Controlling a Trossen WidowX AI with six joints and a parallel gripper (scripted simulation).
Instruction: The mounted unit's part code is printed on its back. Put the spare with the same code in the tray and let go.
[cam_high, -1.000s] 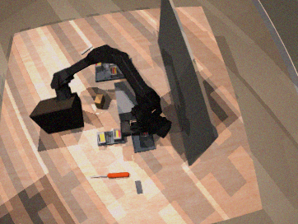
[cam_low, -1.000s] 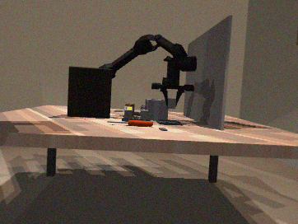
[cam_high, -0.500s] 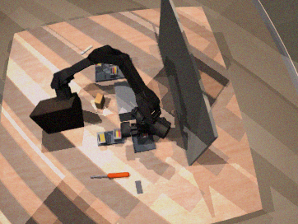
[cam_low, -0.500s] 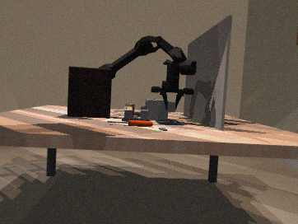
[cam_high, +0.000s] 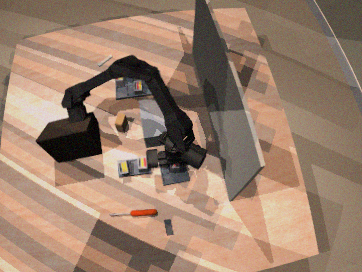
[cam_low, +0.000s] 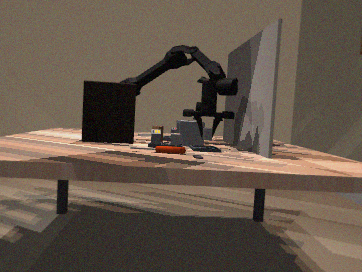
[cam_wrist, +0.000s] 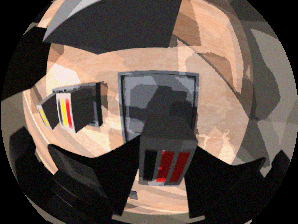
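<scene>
The flat dark tray is 4 cm below my gripper tip and 1 cm behind it. Also, from my gripper tip: grey box-shaped unit 18 cm to the left, 5 cm behind, 1 cm above; then holder 15 cm behind, 4 cm below, 2 cm to the left; then dark hex key 23 cm to the right, 5 cm behind, 4 cm below.
</scene>
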